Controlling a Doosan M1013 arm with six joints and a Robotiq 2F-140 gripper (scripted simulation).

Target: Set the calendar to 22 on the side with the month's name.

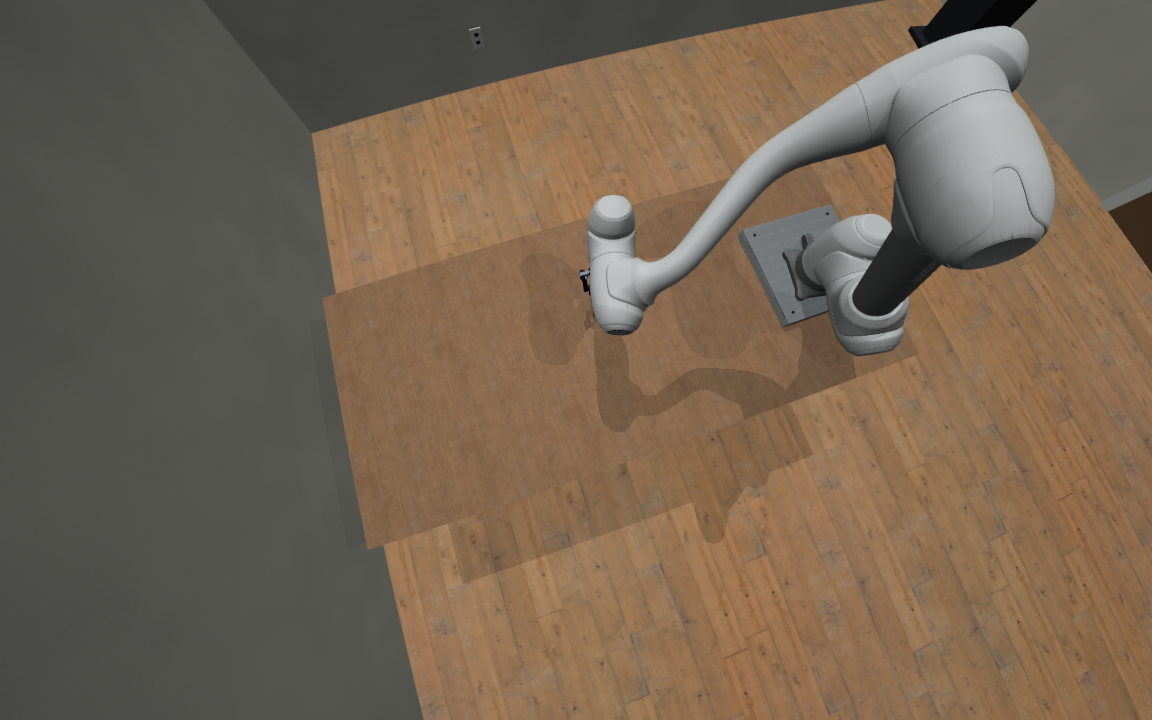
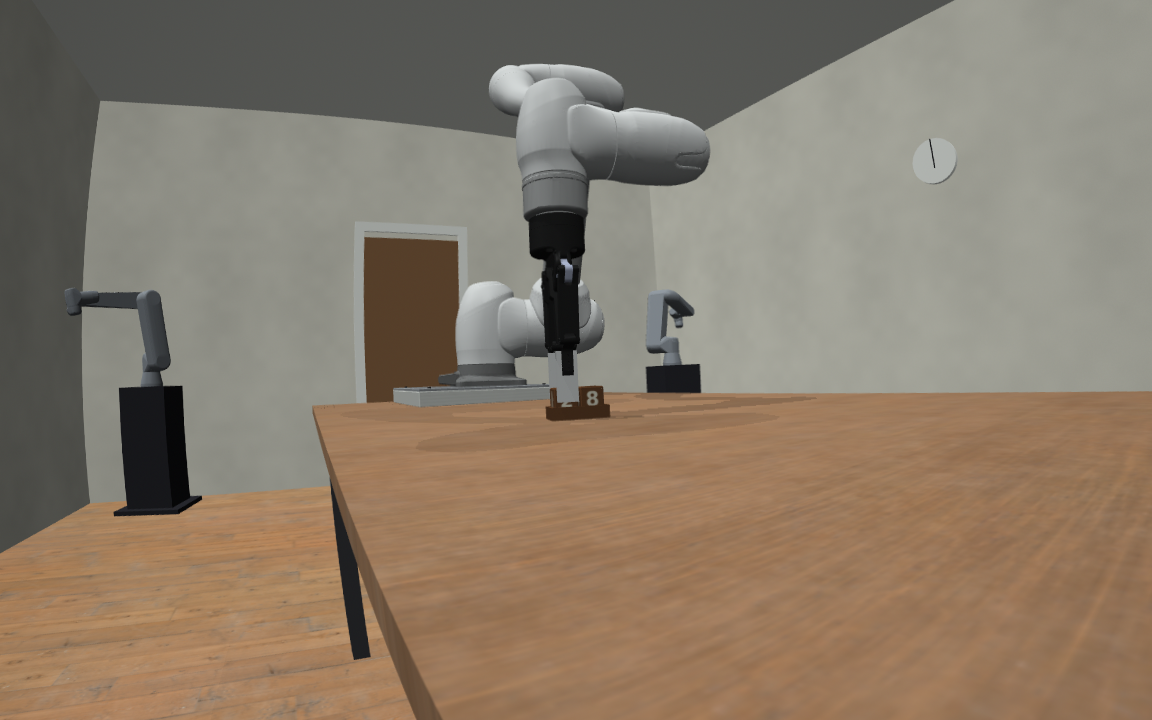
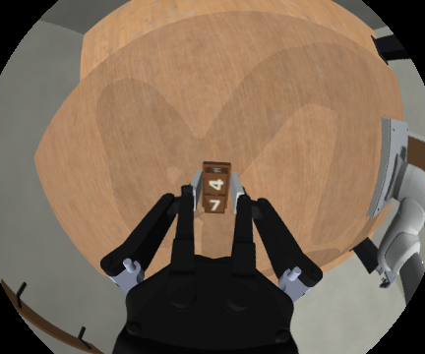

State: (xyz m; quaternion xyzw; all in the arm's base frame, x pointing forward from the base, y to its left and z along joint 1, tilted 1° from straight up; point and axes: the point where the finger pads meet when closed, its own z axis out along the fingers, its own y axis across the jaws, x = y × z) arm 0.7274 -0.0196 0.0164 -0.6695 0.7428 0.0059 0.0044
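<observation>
The calendar tray lies 5 cm below my hand and 2 cm to the left of it.
</observation>
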